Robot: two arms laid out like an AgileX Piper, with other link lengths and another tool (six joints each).
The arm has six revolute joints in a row. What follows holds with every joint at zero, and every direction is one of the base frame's.
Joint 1 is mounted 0.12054 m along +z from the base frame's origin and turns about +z.
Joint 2 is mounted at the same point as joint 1 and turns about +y.
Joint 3 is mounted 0.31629 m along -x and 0.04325 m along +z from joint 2 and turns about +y.
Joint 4 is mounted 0.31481 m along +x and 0.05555 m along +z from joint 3 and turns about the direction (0.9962, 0, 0.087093).
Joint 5 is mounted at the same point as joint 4 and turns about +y.
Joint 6 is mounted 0.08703 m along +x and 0.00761 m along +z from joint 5 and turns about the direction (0.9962, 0, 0.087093).
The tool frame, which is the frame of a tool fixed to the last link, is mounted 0.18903 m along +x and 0.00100 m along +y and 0.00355 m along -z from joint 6; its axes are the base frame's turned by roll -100.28, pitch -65.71 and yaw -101.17 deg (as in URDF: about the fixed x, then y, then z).
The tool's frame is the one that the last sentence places.
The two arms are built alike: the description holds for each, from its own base.
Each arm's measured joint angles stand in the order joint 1, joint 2, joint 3, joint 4, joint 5, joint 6.
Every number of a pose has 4 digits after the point.
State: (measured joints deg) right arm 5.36 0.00 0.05 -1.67 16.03 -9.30; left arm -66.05 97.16 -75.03 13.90 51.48 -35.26
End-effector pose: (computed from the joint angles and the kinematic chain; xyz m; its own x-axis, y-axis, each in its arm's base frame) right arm 0.2643 0.0198 0.1467 0.2056 -0.2049 0.9570 -0.3366 -0.9330 -0.1274; left arm 0.2352 -0.4215 0.1031 0.4163 -0.8233 0.3859 -0.9088 -0.3639 0.2039
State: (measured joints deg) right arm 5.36 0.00 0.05 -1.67 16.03 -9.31; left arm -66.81 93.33 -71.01 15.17 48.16 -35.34
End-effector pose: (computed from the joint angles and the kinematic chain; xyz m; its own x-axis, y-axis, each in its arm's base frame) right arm 0.2643 0.0198 0.1467 0.2055 -0.2047 0.9570 -0.3366 -0.9330 -0.1273; left arm 0.2292 -0.4176 0.1126 0.3748 -0.8188 0.4348 -0.9271 -0.3259 0.1852
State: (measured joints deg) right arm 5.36 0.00 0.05 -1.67 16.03 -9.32; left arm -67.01 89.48 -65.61 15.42 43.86 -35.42
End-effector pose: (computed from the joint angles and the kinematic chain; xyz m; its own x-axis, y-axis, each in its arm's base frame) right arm 0.2643 0.0197 0.1467 0.2055 -0.2045 0.9570 -0.3366 -0.9330 -0.1271; left arm 0.2211 -0.4095 0.1123 0.3495 -0.8074 0.4754 -0.9369 -0.2971 0.1842
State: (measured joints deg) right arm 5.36 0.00 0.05 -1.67 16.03 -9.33; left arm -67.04 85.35 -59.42 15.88 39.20 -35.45
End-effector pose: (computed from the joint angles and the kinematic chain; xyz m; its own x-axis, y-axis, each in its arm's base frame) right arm 0.2643 0.0197 0.1467 0.2055 -0.2044 0.9571 -0.3365 -0.9331 -0.1270; left arm 0.2127 -0.3974 0.1083 0.3226 -0.7959 0.5123 -0.9465 -0.2679 0.1798
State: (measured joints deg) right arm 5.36 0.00 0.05 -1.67 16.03 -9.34; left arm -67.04 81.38 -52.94 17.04 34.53 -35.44
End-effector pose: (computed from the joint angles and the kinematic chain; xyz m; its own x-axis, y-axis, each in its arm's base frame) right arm 0.2643 0.0197 0.1467 0.2055 -0.2042 0.9571 -0.3365 -0.9331 -0.1268; left arm 0.2049 -0.3824 0.1002 0.2875 -0.7903 0.5411 -0.9578 -0.2353 0.1651
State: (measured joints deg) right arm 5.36 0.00 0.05 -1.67 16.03 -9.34; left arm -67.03 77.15 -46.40 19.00 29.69 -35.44
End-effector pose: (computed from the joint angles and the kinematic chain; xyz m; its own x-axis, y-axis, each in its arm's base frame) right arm 0.2643 0.0197 0.1467 0.2055 -0.2042 0.9571 -0.3365 -0.9331 -0.1268; left arm 0.1979 -0.3670 0.0932 0.2386 -0.7841 0.5730 -0.9711 -0.1945 0.1384
